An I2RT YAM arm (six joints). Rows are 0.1 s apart.
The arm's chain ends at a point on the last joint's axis. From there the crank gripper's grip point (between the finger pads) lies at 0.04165 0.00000 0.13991 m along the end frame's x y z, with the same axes.
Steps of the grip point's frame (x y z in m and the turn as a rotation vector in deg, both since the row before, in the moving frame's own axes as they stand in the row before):
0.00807, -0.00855, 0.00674, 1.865, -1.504, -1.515
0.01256, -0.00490, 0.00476, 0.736, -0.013, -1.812
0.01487, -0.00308, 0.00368, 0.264, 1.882, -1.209
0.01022, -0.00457, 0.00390, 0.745, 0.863, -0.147
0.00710, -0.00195, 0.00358, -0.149, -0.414, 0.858
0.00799, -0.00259, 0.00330, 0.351, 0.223, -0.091
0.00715, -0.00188, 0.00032, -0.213, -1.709, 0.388
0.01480, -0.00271, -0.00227, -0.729, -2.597, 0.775
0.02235, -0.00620, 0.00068, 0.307, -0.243, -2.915
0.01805, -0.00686, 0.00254, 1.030, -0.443, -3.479
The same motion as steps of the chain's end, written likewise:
0.01183, -0.00293, 0.00579, 1.865, -1.504, -1.515
0.01264, -0.00179, 0.00477, 0.736, -0.013, -1.812
0.01031, -0.00151, 0.00513, 0.264, 1.882, -1.209
0.00812, -0.00265, 0.00456, 0.745, 0.863, -0.147
0.00812, -0.00293, 0.00328, -0.149, -0.414, 0.858
0.00745, -0.00167, 0.00347, 0.351, 0.223, -0.091
0.01134, -0.00267, -0.00086, -0.213, -1.709, 0.388
0.02120, -0.00502, -0.00400, -0.729, -2.597, 0.775
0.02302, -0.00335, 0.00051, 0.307, -0.243, -2.915
0.01929, -0.00185, 0.00227, 1.030, -0.443, -3.479

